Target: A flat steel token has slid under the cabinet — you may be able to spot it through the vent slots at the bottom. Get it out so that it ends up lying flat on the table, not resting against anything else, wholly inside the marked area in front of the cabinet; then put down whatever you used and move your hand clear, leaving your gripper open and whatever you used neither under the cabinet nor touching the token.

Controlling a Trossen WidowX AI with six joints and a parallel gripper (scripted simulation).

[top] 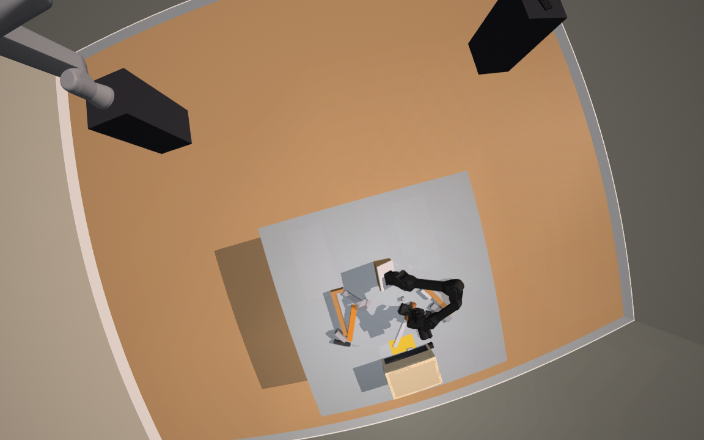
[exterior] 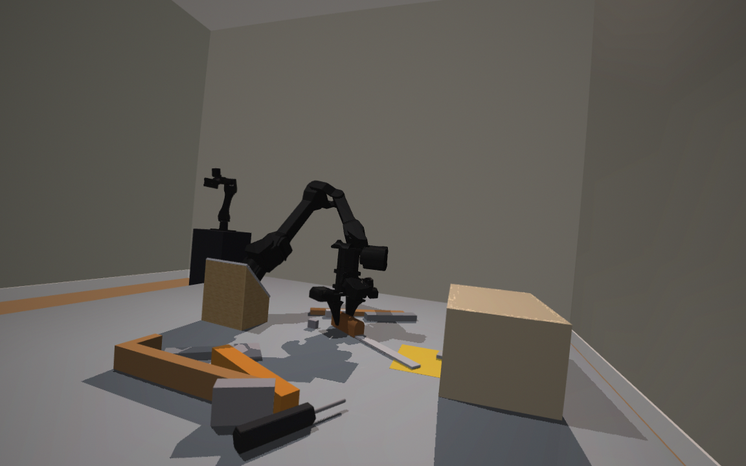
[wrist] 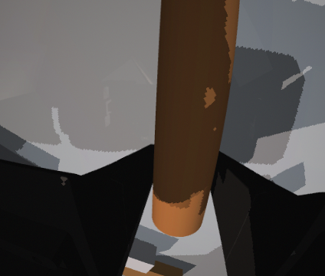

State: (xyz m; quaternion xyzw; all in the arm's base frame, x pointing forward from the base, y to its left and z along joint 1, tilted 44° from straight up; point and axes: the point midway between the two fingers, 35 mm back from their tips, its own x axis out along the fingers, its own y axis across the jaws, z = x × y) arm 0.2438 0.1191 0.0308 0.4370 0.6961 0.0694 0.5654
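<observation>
Now: gripper tip 16 cm to the right of the orange stick and 2 cm past it. Round my gripper tip: grey bar (17 cm to the left, 8 cm ahead); then grey cube (7 cm behind, 4 cm to the right); then flat grey token (28 cm ahead, 6 cm to the right, 1 cm below).
</observation>
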